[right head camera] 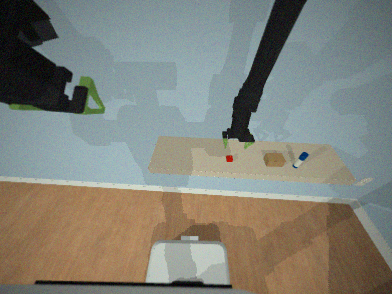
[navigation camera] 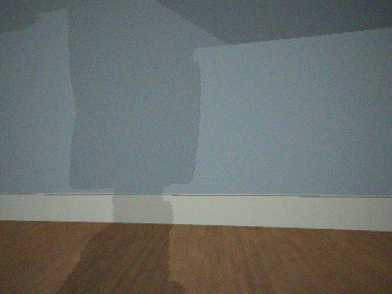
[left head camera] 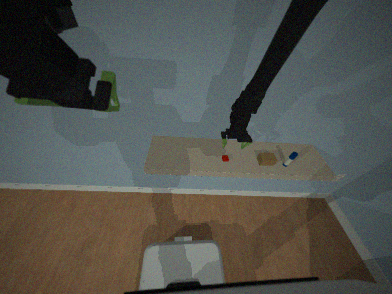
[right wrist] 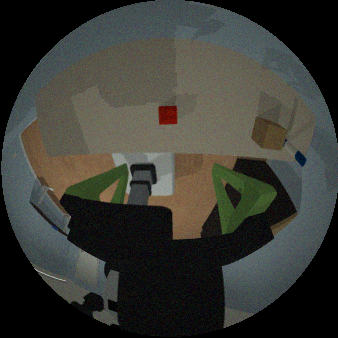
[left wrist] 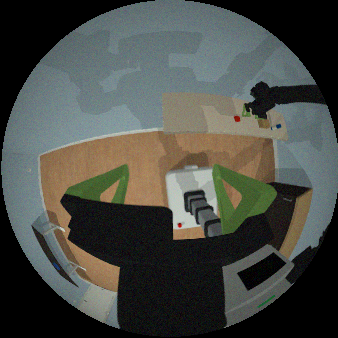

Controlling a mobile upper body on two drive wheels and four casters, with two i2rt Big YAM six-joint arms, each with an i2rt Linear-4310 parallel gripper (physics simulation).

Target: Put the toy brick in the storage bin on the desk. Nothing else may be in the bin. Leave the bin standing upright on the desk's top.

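Frame: origin at the left arm's base, x ahead, y left, z up, level; centimetres.
Where they show: left gripper, between the fingertips: (right head camera: 83, 109) (left head camera: 94, 106) (left wrist: 170, 168); right gripper, between the fingertips: (right head camera: 234, 148) (left head camera: 232, 148) (right wrist: 169, 167) (left wrist: 248, 116).
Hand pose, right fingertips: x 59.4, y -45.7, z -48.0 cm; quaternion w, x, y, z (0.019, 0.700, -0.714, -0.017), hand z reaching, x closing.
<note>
Things, the pixels of their top centre, and the offset from my right fingertips. Level surfaces: height alone.
- small red block, centre of its top: (right wrist: 167, 116) (right head camera: 229, 157) (left head camera: 225, 156) (left wrist: 237, 117) dx +2.8, dy +0.3, dz -10.6 cm
- long pale board, height of its surface: dz -13.0 cm
- brown box, centre of its top: (right wrist: 275, 138) (right head camera: 275, 157) (left head camera: 268, 156) (left wrist: 265, 122) dx +1.3, dy -24.1, dz -8.1 cm
- blue-and-white cylinder, centre of its top: (right wrist: 303, 162) (right head camera: 305, 154) (left head camera: 295, 153) dx -1.0, dy -35.9, dz -2.3 cm
A small red block (left head camera: 225, 158) (right head camera: 229, 158) (left wrist: 237, 119) (right wrist: 168, 115), which looks like the toy brick, lies on a long pale board (left head camera: 170, 155) (right head camera: 175, 157) (left wrist: 182, 112) (right wrist: 125, 137) along the wall. I cannot make out the storage bin in any view. My right gripper (left head camera: 235, 145) (right head camera: 237, 146) (left wrist: 248, 116) (right wrist: 169, 167) is open and empty, above the board near the block; the block shows beyond its fingertips. My left gripper (left head camera: 70, 106) (right head camera: 56, 111) (left wrist: 170, 168) is open and empty, far left of the board.
A brown box (left head camera: 267, 159) (right head camera: 274, 160) (right wrist: 269, 133) and a blue-and-white cylinder (left head camera: 290, 159) (right head camera: 300, 160) (right wrist: 300, 158) are right of the block. A light grey base (left head camera: 205, 260) (right head camera: 210, 260) stands below. Dark furniture with a wooden side (left wrist: 298, 225) stands right in the left wrist view.
</note>
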